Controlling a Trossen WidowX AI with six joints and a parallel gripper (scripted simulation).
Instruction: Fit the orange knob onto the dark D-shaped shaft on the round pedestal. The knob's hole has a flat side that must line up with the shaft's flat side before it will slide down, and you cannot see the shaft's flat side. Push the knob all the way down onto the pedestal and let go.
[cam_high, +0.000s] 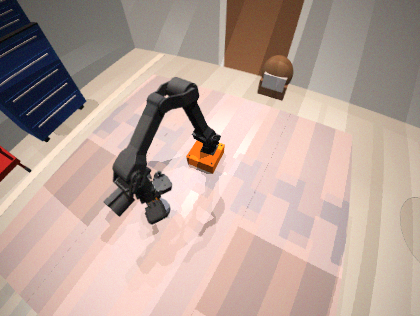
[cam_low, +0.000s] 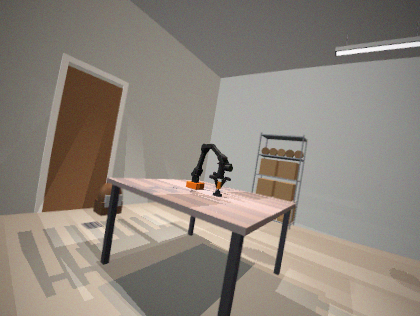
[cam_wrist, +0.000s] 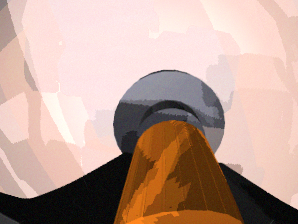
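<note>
Right now my gripper tip is 20 mm below the orange knob. From my gripper tip the other things lie so: round pedestal 40 mm below.
</note>
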